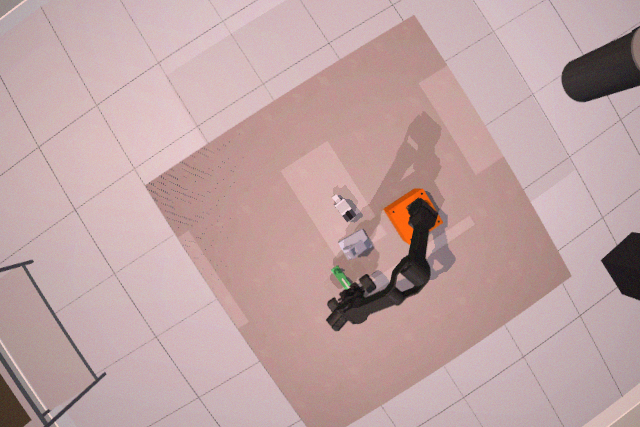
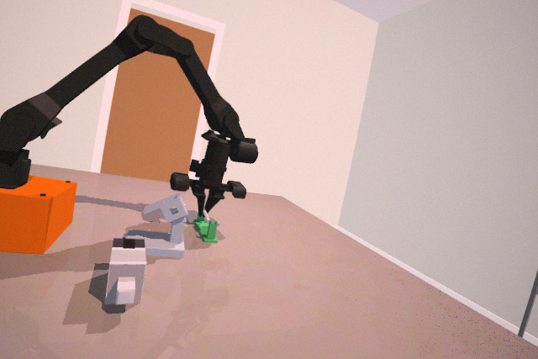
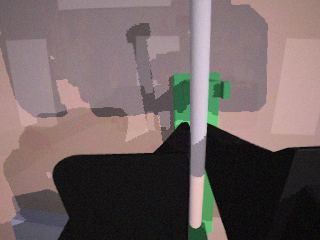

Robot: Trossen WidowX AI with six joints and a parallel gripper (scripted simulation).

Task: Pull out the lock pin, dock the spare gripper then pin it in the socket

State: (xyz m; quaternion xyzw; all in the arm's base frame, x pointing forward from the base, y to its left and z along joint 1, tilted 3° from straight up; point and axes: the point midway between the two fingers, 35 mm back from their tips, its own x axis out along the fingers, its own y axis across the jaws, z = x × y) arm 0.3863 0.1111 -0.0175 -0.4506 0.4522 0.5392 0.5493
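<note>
My gripper tip is 4 cm to the left of the green cradle. The rest, counted from my gripper tip: spare gripper: 17 cm behind, 28 cm to the right; grey mount: 11 cm behind, 13 cm to the right, 3 cm above.
</note>
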